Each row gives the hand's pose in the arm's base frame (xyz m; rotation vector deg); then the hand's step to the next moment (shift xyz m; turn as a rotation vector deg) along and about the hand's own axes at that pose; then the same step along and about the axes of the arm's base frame.
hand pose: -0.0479 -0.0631 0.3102 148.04 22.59 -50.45
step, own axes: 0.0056 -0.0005 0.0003 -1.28 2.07 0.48
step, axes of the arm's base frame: 0.0039 0.0011 -0.0039 -0.45 -2.23 1.00
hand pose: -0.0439 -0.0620 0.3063 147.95 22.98 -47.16
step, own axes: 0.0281 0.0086 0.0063 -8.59 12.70 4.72
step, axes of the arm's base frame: 0.0223 -0.0063 -0.0192 -4.19 -14.57 5.25
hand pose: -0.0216 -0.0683 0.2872 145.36 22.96 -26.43
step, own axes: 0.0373 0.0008 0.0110 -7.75 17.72 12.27
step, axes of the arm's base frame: 0.0311 0.0004 -0.0233 -3.41 -22.62 1.07
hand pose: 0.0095 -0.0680 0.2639 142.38 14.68 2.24
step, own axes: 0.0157 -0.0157 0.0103 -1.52 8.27 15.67
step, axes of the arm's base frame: 0.0136 0.0092 -0.0182 1.35 -16.06 -7.53
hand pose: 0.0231 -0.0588 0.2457 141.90 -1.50 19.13
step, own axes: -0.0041 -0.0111 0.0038 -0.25 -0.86 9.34
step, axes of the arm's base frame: -0.0020 0.0064 -0.0105 2.01 -4.90 -7.75
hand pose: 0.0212 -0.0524 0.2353 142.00 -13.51 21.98
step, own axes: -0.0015 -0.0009 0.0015 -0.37 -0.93 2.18
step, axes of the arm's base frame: -0.0009 -0.0001 -0.0021 0.36 -0.54 -2.31
